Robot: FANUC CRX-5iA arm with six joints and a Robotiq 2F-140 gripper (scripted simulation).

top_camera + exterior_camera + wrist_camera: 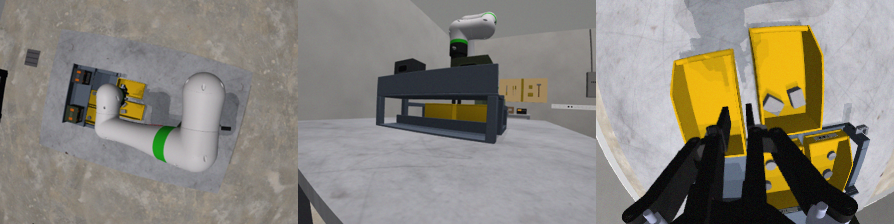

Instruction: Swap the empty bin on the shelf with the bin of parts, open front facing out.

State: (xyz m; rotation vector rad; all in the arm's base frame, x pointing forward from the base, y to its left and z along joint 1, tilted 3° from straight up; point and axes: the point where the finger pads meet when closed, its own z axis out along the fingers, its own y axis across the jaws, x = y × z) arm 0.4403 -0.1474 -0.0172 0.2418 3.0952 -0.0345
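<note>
My hand is 30 mm short of the grey part, 60 mm to the right of it and 110 mm above it. The rest, counted from my hand: dark shelf (220 mm ahead, 30 mm to the left, 50 mm below); then black box (270 mm ahead, 100 mm to the right, 40 mm above).
</note>
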